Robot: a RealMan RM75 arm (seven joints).
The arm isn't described. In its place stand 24 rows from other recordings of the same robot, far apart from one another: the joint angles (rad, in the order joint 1, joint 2, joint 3, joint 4, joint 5, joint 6, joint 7), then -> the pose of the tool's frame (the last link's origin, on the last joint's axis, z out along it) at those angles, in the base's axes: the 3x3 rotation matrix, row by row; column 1 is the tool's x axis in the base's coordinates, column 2 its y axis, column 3 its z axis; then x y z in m.
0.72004, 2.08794, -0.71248, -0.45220, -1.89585, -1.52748, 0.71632 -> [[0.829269, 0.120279, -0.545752], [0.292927, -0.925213, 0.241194], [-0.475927, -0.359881, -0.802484]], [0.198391, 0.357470, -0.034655]
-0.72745, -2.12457, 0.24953, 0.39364, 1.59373, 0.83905, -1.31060 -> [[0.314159, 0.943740, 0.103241], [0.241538, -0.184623, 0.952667], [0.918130, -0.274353, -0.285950]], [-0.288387, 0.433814, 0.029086]
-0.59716, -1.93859, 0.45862, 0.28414, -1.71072, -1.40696, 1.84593 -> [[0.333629, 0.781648, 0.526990], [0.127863, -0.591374, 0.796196], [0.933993, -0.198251, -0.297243]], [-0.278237, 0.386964, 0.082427]
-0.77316, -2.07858, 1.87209, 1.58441, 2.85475, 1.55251, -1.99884 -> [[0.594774, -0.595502, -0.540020], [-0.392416, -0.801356, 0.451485], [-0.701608, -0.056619, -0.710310]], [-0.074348, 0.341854, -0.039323]
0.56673, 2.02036, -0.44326, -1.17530, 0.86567, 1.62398, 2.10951 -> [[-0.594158, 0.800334, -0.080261], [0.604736, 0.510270, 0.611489], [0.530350, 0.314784, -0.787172]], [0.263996, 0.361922, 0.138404]
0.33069, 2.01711, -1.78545, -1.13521, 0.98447, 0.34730, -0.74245 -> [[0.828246, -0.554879, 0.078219], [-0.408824, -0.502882, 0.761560], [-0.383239, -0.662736, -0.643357]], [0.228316, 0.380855, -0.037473]
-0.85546, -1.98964, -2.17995, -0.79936, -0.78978, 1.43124, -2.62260 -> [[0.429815, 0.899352, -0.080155], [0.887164, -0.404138, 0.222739], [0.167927, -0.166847, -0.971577]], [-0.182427, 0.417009, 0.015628]
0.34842, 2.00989, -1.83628, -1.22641, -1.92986, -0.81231, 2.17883 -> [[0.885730, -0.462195, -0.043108], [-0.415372, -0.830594, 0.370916], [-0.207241, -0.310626, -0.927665]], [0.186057, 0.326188, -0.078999]
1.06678, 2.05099, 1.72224, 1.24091, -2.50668, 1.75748, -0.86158 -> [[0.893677, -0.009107, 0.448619], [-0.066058, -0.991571, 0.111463], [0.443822, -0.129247, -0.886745]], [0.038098, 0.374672, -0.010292]
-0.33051, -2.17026, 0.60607, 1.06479, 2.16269, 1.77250, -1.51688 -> [[0.812069, 0.512998, 0.278167], [0.413529, -0.842203, 0.345959], [0.411750, -0.165912, -0.896067]], [-0.285967, 0.272296, 0.034250]
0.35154, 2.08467, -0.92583, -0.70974, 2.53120, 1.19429, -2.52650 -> [[0.605312, -0.632669, -0.483039], [0.463425, -0.213284, 0.860086], [-0.647174, -0.744473, 0.164091]], [0.270290, 0.364978, 0.131632]
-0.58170, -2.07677, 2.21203, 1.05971, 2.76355, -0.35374, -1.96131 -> [[0.619477, -0.573210, 0.536357], [-0.722795, -0.149898, 0.674610], [-0.306294, -0.805581, -0.507171]], [-0.059912, 0.363006, -0.102226]
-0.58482, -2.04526, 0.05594, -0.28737, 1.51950, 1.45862, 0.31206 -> [[0.813168, 0.340804, 0.471816], [-0.393523, -0.275337, 0.877114], [0.428832, -0.898912, -0.089781]], [-0.250506, 0.333151, -0.034255]
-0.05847, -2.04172, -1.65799, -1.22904, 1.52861, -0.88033, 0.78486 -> [[0.208228, 0.957351, 0.200302], [0.688548, -0.288928, 0.665148], [0.694653, -0.000584, -0.719345]], [-0.257799, 0.310001, 0.004187]
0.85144, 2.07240, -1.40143, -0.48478, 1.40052, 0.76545, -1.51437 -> [[0.919235, -0.389210, -0.059360], [-0.322328, -0.830546, 0.454199], [-0.226080, -0.398382, -0.888920]], [0.179360, 0.426328, -0.085474]
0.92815, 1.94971, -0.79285, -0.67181, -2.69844, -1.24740, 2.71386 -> [[0.321828, -0.884137, 0.338716], [-0.910523, -0.190937, 0.366731], [-0.259567, -0.426433, -0.866476]], [0.228639, 0.448413, 0.045453]
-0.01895, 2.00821, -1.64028, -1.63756, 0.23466, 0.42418, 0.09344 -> [[0.678486, -0.688461, 0.256279], [-0.384461, -0.035506, 0.922458], [-0.625977, -0.724404, -0.288777]], [0.253871, 0.337786, 0.083232]
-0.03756, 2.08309, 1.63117, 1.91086, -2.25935, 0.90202, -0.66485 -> [[0.811133, -0.584662, -0.015274], [-0.350838, -0.507301, 0.787120], [-0.467948, -0.633101, -0.616610]], [0.173041, 0.304513, 0.070969]
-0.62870, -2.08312, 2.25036, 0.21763, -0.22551, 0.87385, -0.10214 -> [[0.928424, 0.224498, 0.296022], [-0.082293, -0.652725, 0.753112], [0.362294, -0.723568, -0.587531]], [-0.250348, 0.365086, -0.094948]
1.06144, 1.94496, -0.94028, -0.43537, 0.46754, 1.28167, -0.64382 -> [[0.512507, -0.765008, 0.389999], [-0.853606, -0.503215, 0.134655], [0.093241, -0.401917, -0.910917]], [0.205626, 0.433712, -0.005229]
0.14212, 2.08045, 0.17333, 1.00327, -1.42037, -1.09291, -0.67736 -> [[0.619333, -0.778338, 0.103040], [-0.308762, -0.120789, 0.943439], [-0.721868, -0.616117, -0.315129]], [0.245030, 0.199643, -0.137107]
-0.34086, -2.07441, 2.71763, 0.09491, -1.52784, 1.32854, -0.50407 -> [[0.383876, 0.922319, -0.044349], [-0.154065, 0.111331, 0.981769], [0.910441, -0.370044, 0.184834]], [-0.379281, 0.282329, 0.026796]
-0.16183, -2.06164, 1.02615, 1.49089, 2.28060, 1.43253, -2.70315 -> [[0.279655, 0.935296, -0.216829], [0.852488, -0.138007, 0.504200], [0.441652, -0.325846, -0.835923]], [-0.290247, 0.296305, 0.087207]
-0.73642, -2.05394, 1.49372, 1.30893, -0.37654, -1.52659, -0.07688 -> [[0.425185, 0.696169, -0.578417], [0.904638, -0.306311, 0.296316], [0.029111, -0.649247, -0.760020]], [-0.156460, 0.381971, 0.000703]
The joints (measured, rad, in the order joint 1, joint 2, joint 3, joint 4, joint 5, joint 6, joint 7), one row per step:
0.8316, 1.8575, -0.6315, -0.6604, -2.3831, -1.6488, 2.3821
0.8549, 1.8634, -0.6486, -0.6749, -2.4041, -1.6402, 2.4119
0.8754, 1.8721, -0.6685, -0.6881, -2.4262, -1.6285, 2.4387
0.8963, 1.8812, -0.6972, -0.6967, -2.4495, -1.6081, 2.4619
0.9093, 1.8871, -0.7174, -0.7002, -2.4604, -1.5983, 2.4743
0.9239, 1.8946, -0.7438, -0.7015, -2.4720, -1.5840, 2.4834
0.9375, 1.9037, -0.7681, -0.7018, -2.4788, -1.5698, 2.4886
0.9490, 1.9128, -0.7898, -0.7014, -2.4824, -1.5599, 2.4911
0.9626, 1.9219, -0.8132, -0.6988, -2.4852, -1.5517, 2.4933
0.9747, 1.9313, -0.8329, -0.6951, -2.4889, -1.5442, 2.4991
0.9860, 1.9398, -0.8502, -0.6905, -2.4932, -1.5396, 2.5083
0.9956, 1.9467, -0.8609, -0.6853, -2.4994, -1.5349, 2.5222
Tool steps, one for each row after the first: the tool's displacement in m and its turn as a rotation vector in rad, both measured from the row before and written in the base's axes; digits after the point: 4 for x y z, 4 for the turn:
-0.0081, 0.0055, -0.0018, -0.0050, -0.0298, 0.0011
-0.0071, 0.0046, -0.0034, -0.0050, -0.0321, 0.0014
-0.0066, 0.0049, -0.0049, -0.0038, -0.0407, 0.0057
-0.0046, 0.0024, -0.0037, -0.0063, -0.0227, 0.0068
-0.0051, 0.0026, -0.0052, -0.0079, -0.0280, 0.0127
-0.0054, 0.0021, -0.0059, -0.0076, -0.0213, 0.0160
-0.0051, 0.0011, -0.0059, -0.0102, -0.0158, 0.0161
-0.0058, 0.0008, -0.0064, -0.0140, -0.0157, 0.0180
-0.0050, 0.0003, -0.0064, -0.0131, -0.0129, 0.0110
-0.0043, -0.0002, -0.0059, -0.0138, -0.0115, 0.0053
-0.0031, -0.0001, -0.0046, -0.0086, -0.0087, -0.0038

